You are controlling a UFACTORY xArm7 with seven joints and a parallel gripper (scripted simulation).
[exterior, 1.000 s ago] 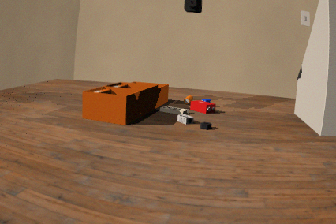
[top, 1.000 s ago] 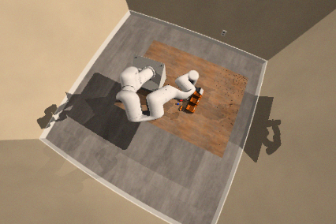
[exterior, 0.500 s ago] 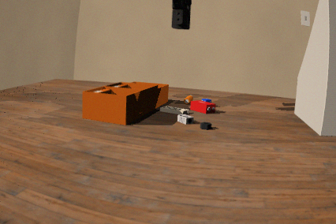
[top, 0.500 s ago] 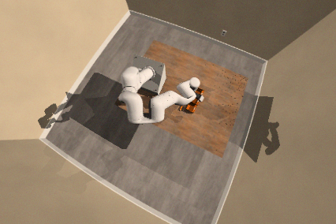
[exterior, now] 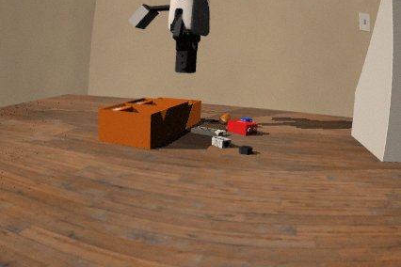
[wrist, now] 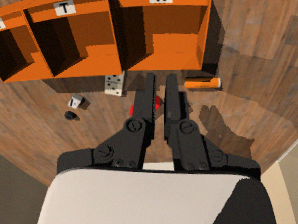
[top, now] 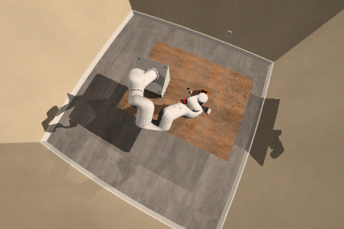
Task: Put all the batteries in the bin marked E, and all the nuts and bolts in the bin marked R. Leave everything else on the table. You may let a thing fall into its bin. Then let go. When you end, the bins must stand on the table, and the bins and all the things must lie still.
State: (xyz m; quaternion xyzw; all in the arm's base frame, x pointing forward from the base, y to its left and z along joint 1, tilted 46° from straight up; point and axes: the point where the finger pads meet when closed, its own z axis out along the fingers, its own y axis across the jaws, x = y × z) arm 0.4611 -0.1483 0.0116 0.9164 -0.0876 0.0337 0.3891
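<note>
Right now my hand is 9 cm above the orange bin, 8 cm to the right of it and 3 cm short of it. The rest, counted from my hand: blue piece 12 cm behind, 11 cm below, 2 cm to the right; then orange cylindrical battery 11 cm below, 7 cm behind, 5 cm to the right; then red block 12 cm behind, 10 cm below, 5 cm to the left.
</note>
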